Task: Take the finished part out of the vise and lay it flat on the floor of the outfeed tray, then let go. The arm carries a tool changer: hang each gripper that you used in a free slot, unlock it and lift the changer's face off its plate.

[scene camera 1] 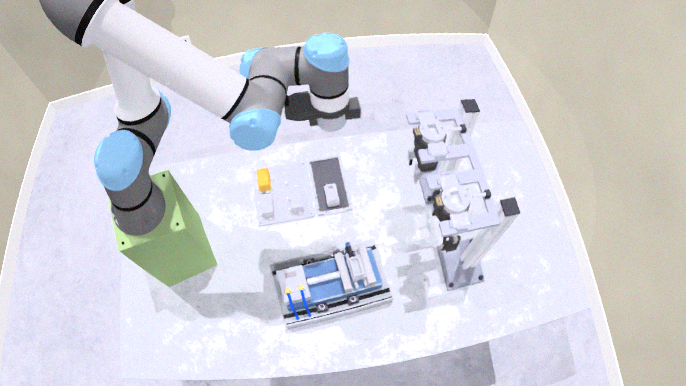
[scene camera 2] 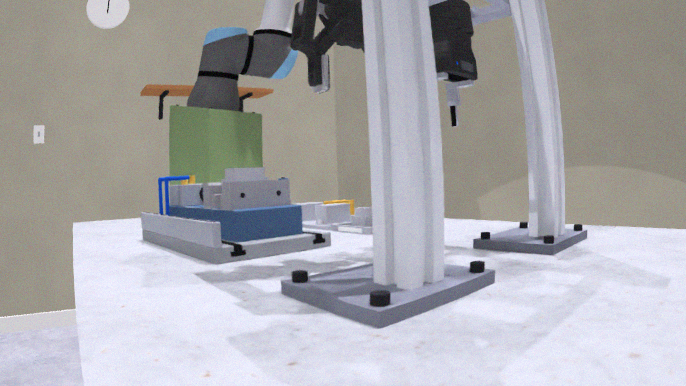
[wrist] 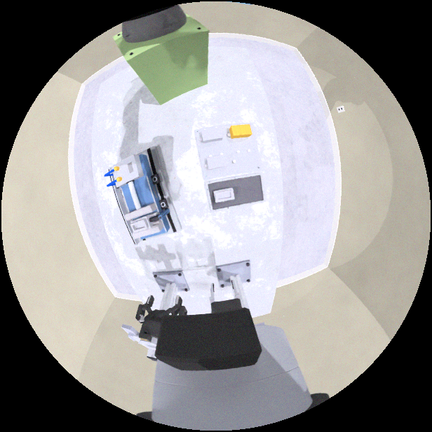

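Seen in the pictures: arm's base, origin of the base link: (scene camera 1: 138, 209) (scene camera 2: 212, 108).
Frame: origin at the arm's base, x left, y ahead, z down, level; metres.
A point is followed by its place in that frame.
Observation:
The finished part (scene camera 1: 357, 267) @[x -0.056, y 0.547, z 0.197 m] (scene camera 2: 244, 174) @[x -0.061, y 0.560, z 0.193 m] (wrist: 140, 226) sits between the jaws of the blue vise (scene camera 1: 323, 290) @[x -0.109, y 0.460, z 0.238 m] (scene camera 2: 260, 222) @[x -0.054, y 0.604, z 0.256 m] (wrist: 145, 185). The outfeed tray (scene camera 1: 327, 171) @[x 0.283, y 0.455, z 0.292 m] (wrist: 250, 190) has a dark floor, with one pale part lying on it. The arm's changer (scene camera 1: 331, 121) @[x 0.119, y 0.490, z -0.168 m] carries no gripper and is high, left of the stand in scene camera 1. The adaptive gripper (scene camera 2: 320, 75) (wrist: 163, 304) hangs in the stand, its fingers spread and empty. The parallel gripper (scene camera 2: 453, 112) hangs in the other slot, empty; its fingers are partly hidden.
The two-post gripper stand (scene camera 1: 487, 240) @[x -0.040, y 0.858, z 0.061 m] (scene camera 2: 405, 150) @[x -0.035, y 0.893, z 0.185 m] is at the right in scene camera 1. A pale tray (scene camera 1: 295, 172) @[x 0.277, y 0.356, z 0.290 m] beside the outfeed tray holds pale blocks and a yellow block (scene camera 1: 263, 179) @[x 0.231, y 0.265, z 0.254 m] (wrist: 240, 131). The green pedestal (scene camera 1: 175, 260) @[x -0.078, y 0.060, z 0.154 m] (scene camera 2: 215, 140) @[x -0.016, y 0.128, z 0.101 m] (wrist: 175, 65) bears the arm.

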